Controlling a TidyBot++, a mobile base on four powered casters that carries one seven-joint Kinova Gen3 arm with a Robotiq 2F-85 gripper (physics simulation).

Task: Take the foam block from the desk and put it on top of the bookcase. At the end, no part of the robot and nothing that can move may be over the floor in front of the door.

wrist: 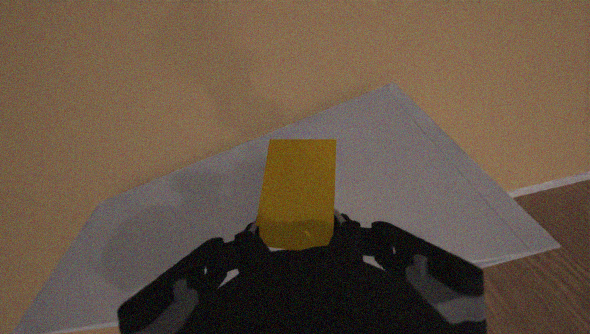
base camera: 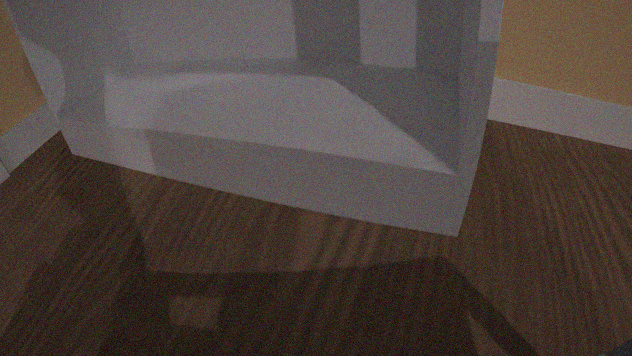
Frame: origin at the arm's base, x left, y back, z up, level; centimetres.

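Where they show: gripper, fingertip midpoint: (wrist: 297,222).
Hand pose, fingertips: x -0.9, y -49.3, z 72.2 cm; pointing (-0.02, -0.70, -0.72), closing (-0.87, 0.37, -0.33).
Note:
After its pixels a point has its place.
The yellow foam block (wrist: 300,190) {x -3.1, y -49.5, z 76.1 cm} is in the middle of the wrist view, between the fingertips. My gripper (wrist: 297,222) {x -0.9, y -49.3, z 72.2 cm} is shut on it. Behind and below the block in that view is the pale grey top of the bookcase (wrist: 395,165) {x -14.6, y -50.9, z 66.4 cm}, with its far edge along the wall. How high the block is above that top I cannot tell exactly. In the base camera view the lower part of the bookcase (base camera: 310,172) {x 0.9, y -44.8, z -33.0 cm} stands close in front of the base; its top is out of that view. The desk and the door cannot be made out.
An orange-tan wall (base camera: 565,50) {x -47.1, y -61.9, z -22.3 cm} (wrist: 150,75) {x 7.4, y -82.1, z 83.5 cm} is behind the bookcase, with a white baseboard (base camera: 560,107) {x -48.2, y -60.1, z -33.6 cm} to the right and another stretch at the left. Brown wooden floor (base camera: 550,200) {x -35.9, y -41.8, z -39.6 cm} (wrist: 545,285) {x -65.1, y -12.9, z -39.6 cm} lies before and to the right of the bookcase. Shadows fall across it.

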